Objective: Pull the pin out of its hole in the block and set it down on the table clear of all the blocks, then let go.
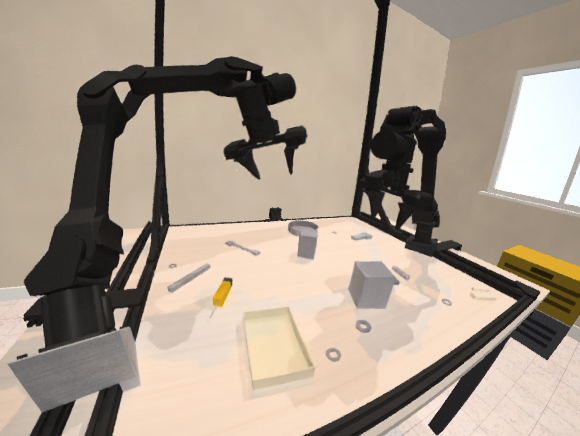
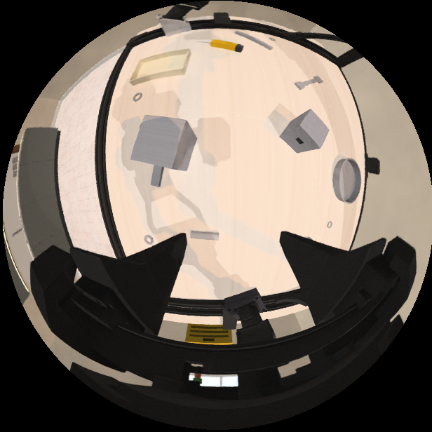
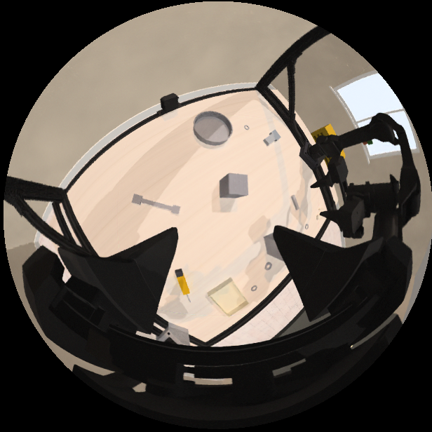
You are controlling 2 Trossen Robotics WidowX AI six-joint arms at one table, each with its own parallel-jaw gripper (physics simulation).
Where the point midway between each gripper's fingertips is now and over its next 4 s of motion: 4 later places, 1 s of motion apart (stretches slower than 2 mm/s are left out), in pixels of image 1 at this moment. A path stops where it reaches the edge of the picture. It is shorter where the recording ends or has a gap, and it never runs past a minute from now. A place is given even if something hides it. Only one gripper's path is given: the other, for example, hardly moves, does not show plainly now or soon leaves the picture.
The left gripper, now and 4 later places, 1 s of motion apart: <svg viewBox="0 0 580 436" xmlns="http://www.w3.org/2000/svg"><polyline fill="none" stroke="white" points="384,223 397,266 394,281 393,288 396,290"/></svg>
